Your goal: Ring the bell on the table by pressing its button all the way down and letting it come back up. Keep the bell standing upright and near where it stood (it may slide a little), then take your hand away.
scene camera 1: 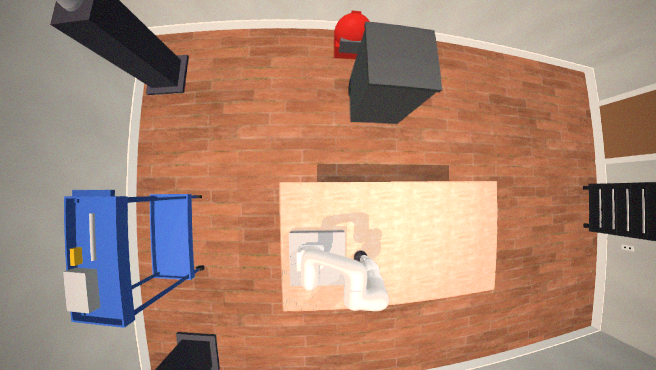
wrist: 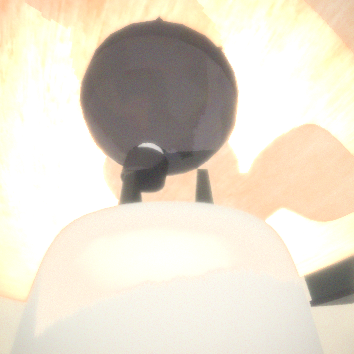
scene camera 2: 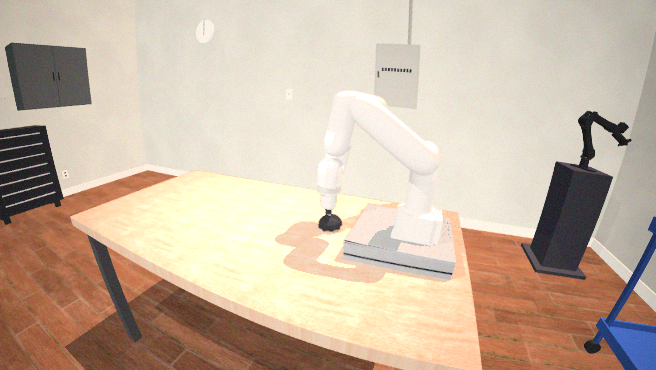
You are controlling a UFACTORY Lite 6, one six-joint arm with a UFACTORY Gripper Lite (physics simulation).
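Observation:
The bell [scene camera 1: 359, 256] [scene camera 2: 330, 223] [wrist: 160, 90] is a dark dome that stands upright on the table, close beside the robot's base plate. Its black button [wrist: 150, 172] shows a white glint at the lower edge of the dome in the wrist view. My gripper [scene camera 2: 328, 212] [wrist: 166, 175] points down directly over the bell, very close to its top. Its two dark fingers stand apart with a gap between them. The button overlaps the left finger's tip in the wrist view; I cannot tell whether they touch or how far down the button is.
The pale wooden table [scene camera 1: 440, 235] [scene camera 2: 200, 215] carries the grey base plate [scene camera 1: 320, 279] [scene camera 2: 400, 262] under the arm, right of the bell in scene camera 2. A blue cart [scene camera 1: 171, 235] [scene camera 2: 637, 340] and a dark cabinet [scene camera 1: 400, 57] stand away from the table.

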